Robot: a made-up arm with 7 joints. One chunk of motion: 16 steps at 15 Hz.
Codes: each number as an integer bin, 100 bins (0 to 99) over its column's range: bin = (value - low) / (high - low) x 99, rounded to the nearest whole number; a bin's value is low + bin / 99 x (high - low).
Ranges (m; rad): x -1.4..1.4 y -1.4..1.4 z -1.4..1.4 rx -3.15..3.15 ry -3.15..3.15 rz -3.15..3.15
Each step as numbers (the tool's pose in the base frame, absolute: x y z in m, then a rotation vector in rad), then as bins.
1 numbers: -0.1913 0.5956 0.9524 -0.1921 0.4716 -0.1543
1 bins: 43 71 83 46 57 47
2 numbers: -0.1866 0.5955 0.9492 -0.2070 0.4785 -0.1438
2 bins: 43 71 83 46 57 47
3 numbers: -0.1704 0.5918 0.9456 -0.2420 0.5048 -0.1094
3 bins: 43 70 83 46 57 48
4 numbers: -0.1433 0.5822 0.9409 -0.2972 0.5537 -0.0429
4 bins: 44 70 83 45 58 49
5 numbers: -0.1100 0.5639 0.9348 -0.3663 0.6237 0.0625
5 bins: 46 69 83 44 59 50
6 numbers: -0.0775 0.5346 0.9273 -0.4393 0.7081 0.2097
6 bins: 47 68 82 43 61 53
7 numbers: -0.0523 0.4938 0.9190 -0.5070 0.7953 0.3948
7 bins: 48 67 82 42 62 56
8 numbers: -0.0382 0.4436 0.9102 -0.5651 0.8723 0.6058
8 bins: 48 65 82 41 63 59
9 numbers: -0.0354 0.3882 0.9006 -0.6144 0.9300 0.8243
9 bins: 48 63 81 40 64 62
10 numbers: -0.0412 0.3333 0.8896 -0.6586 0.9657 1.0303
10 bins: 48 61 81 39 65 66
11 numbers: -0.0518 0.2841 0.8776 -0.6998 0.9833 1.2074
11 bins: 48 60 81 39 65 68
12 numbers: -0.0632 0.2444 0.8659 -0.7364 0.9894 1.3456
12 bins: 47 58 80 38 65 71
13 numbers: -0.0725 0.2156 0.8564 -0.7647 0.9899 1.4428
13 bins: 47 57 80 37 65 72
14 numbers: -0.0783 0.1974 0.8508 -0.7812 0.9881 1.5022
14 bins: 47 56 80 37 65 73
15 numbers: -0.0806 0.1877 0.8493 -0.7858 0.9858 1.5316
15 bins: 47 56 80 37 65 74
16 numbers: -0.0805 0.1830 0.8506 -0.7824 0.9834 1.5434
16 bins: 47 56 80 37 65 74
